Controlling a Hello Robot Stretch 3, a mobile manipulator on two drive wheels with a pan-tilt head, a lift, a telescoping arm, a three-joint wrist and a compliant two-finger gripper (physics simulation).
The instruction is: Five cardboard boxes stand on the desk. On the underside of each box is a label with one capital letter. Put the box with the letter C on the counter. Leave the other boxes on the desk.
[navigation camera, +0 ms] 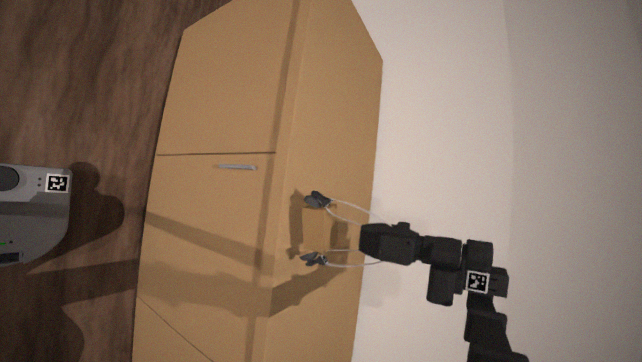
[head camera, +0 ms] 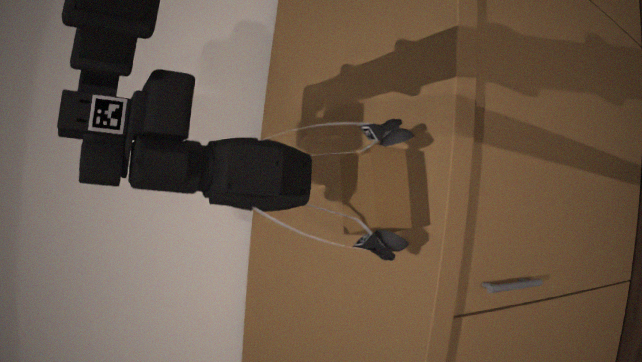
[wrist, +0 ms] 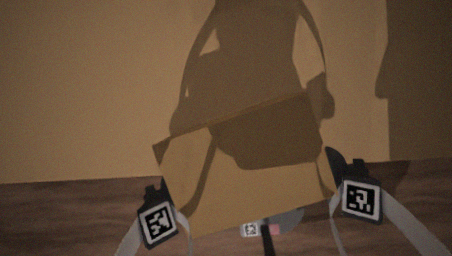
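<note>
My gripper is shut on a plain brown cardboard box, with one finger against each of two opposite sides. The box is over the top of the light wood counter, near its front edge. Its shadow falls close beside it; whether its underside touches the counter I cannot tell. In the wrist view the box looks tilted. The label on its underside is hidden. The desk and the other boxes do not show.
A pale wall rises behind the counter. The counter's front has doors and a grey handle. My base stands on the dark wood floor before the counter. The arm reaches over the counter.
</note>
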